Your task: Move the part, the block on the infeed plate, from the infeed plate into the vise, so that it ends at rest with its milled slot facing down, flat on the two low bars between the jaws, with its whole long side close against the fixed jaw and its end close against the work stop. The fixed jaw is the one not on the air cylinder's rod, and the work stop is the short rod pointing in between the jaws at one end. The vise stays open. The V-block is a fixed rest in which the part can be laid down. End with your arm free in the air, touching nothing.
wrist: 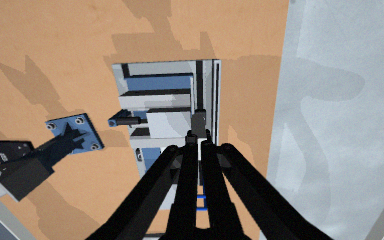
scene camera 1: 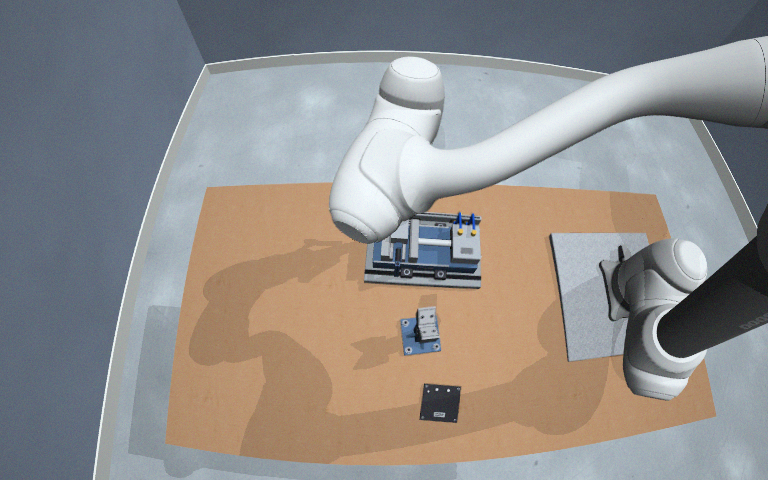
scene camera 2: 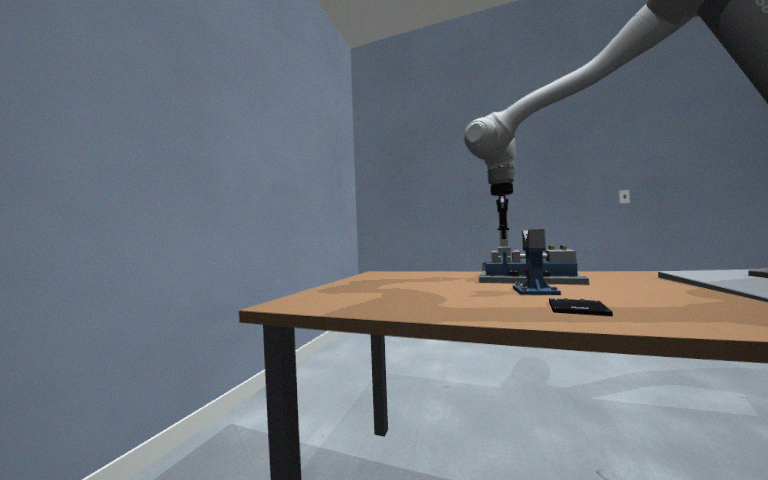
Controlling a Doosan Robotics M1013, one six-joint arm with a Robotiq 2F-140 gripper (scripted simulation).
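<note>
Visible: a part, a fixed jaw, a V-block post. My gripper: visible too, wrist view included.
</note>
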